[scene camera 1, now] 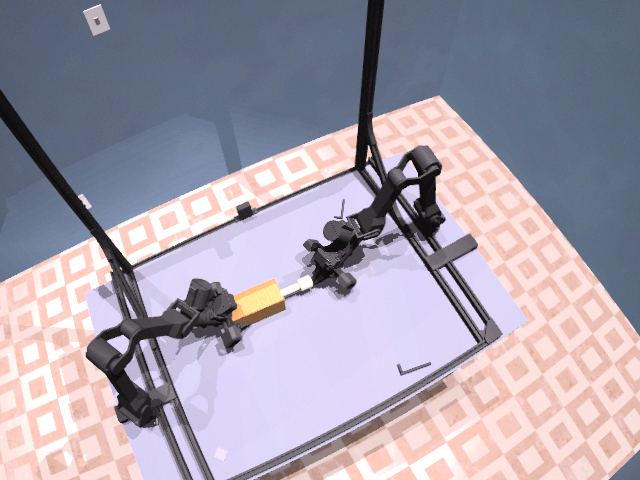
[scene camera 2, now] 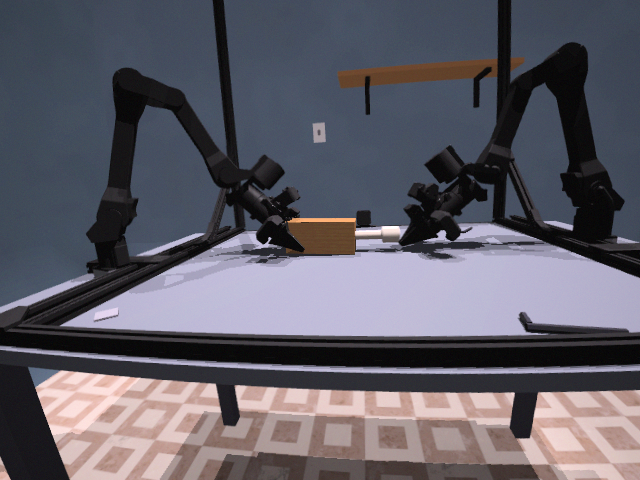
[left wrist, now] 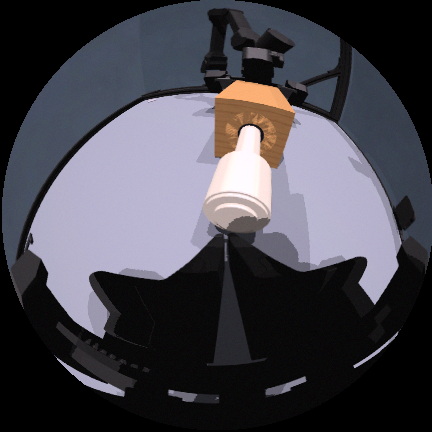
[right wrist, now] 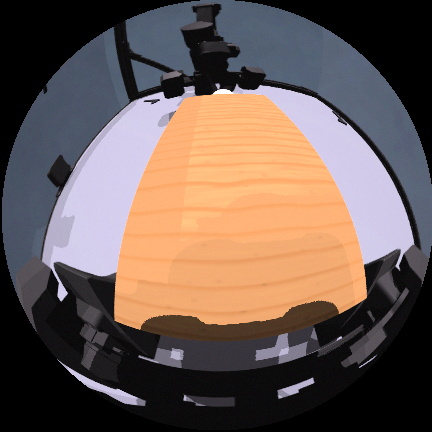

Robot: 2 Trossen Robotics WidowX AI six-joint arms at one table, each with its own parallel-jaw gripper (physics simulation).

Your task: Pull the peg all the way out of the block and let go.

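Where they show: left gripper, between the fingertips: (scene camera 1: 312, 284) (scene camera 2: 400, 244) (left wrist: 225, 239); right gripper, between the fingertips: (scene camera 2: 307, 246); left arm's base, origin of its link: (scene camera 1: 426, 225) (scene camera 2: 591, 235); right arm's base, origin of its link: (scene camera 1: 145, 413) (scene camera 2: 115, 265).
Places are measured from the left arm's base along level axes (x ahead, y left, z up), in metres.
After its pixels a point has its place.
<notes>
An orange wooden block (scene camera 1: 261, 301) @[x 0.579, y -0.041, z 0.056 m] (scene camera 2: 326, 236) @[x 0.583, y -0.020, z 0.024 m] (left wrist: 254, 112) @[x 0.517, y -0.049, z 0.043 m] (right wrist: 235, 200) @[x 0.636, y -0.066, z 0.057 m] lies on the table. A white peg (scene camera 1: 305, 283) @[x 0.443, y -0.030, z 0.035 m] (scene camera 2: 390, 234) @[x 0.443, y -0.020, z 0.021 m] (left wrist: 240, 185) @[x 0.427, y -0.036, z 0.036 m] sticks out of the hole in its right end, with the thick head and part of the thin shaft outside. My right gripper (scene camera 2: 295, 248) @[x 0.632, y -0.061, z -0.006 m] is shut on the block's left end, one finger along each side. My left gripper (scene camera 1: 315, 283) @[x 0.419, y -0.032, z -0.005 m] (scene camera 2: 401, 242) @[x 0.419, y -0.032, z -0.005 m] (left wrist: 225, 239) @[x 0.419, y -0.032, z -0.005 m] is shut with its fingertips together, nothing between them. Its tips are right at the outer end face of the peg's head; whether they touch it cannot be told.
The table (scene camera 1: 330, 351) @[x 0.485, y 0.166, z -0.019 m] (scene camera 2: 330, 294) @[x 0.575, y 0.204, z -0.019 m] is bordered by black frame rails. An L-shaped black key (scene camera 1: 413, 368) @[x 0.322, y 0.341, z -0.011 m] (scene camera 2: 573, 327) @[x 0.320, y 0.346, z -0.011 m] lies near the front right, another (scene camera 1: 342, 209) @[x 0.190, y -0.207, z -0.014 m] at the back. A small white tile (scene camera 1: 221, 454) @[x 0.897, y 0.259, z -0.016 m] (scene camera 2: 106, 314) @[x 0.895, y 0.260, z -0.016 m] lies front left. A black box (scene camera 1: 244, 209) @[x 0.469, y -0.356, z 0.030 m] (scene camera 2: 363, 217) @[x 0.469, y -0.353, z 0.014 m] sits at the back rail.
</notes>
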